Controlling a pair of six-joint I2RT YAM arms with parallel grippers.
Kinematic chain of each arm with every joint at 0, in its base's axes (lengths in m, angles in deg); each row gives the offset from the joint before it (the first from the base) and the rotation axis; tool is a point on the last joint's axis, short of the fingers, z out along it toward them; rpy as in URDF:
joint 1: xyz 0 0 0.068 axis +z
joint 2: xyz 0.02 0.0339 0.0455 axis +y
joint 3: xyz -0.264 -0.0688 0 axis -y
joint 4: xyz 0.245 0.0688 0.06 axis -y
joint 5: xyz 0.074 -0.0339 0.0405 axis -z
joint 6: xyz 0.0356 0 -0.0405 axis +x
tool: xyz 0 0 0 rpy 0 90 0
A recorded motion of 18 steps. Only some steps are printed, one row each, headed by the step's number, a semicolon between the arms.
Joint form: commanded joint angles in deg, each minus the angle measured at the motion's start. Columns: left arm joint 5, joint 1, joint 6, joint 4, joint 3, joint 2; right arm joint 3, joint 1, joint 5, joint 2, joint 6, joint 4.
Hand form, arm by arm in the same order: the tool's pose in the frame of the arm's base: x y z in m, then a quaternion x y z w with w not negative. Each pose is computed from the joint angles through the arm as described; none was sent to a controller.
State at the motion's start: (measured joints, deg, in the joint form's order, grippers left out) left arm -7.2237 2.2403 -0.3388 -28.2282 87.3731 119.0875; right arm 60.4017 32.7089 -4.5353 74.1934 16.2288 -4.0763
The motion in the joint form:
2: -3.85 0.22 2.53 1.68 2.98 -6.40; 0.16 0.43 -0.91 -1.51 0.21 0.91
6: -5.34 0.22 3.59 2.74 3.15 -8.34; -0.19 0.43 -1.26 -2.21 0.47 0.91
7: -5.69 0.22 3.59 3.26 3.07 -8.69; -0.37 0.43 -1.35 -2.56 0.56 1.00
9: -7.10 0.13 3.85 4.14 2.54 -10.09; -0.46 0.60 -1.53 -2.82 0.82 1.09
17: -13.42 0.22 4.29 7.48 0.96 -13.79; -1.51 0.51 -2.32 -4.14 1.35 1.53
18: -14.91 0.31 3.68 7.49 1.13 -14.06; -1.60 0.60 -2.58 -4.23 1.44 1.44
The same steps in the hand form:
2: 0.4422 0.0258 0.2374 -0.03607 0.93186 0.10445 0.34557; 0.2486 0.1664 0.3439 -0.14382 0.78138 0.28839 0.53440
6: 0.4394 0.0266 0.2541 -0.03489 0.92094 0.11989 0.36915; 0.2460 0.1649 0.3451 -0.14372 0.77947 0.29270 0.53488
7: 0.4390 0.0268 0.2570 -0.03677 0.91804 0.12271 0.37523; 0.2448 0.1642 0.3458 -0.14347 0.77810 0.29437 0.53602
9: 0.4355 0.0268 0.2655 -0.04047 0.91095 0.13448 0.38788; 0.2434 0.1644 0.3467 -0.14369 0.77663 0.29818 0.53600
17: 0.4255 0.0308 0.2884 -0.06745 0.88412 0.18484 0.42382; 0.2387 0.1614 0.3472 -0.14340 0.77271 0.30693 0.53680
18: 0.4245 0.0323 0.2915 -0.07918 0.87986 0.19416 0.42647; 0.2380 0.1617 0.3469 -0.14480 0.77289 0.30910 0.53490

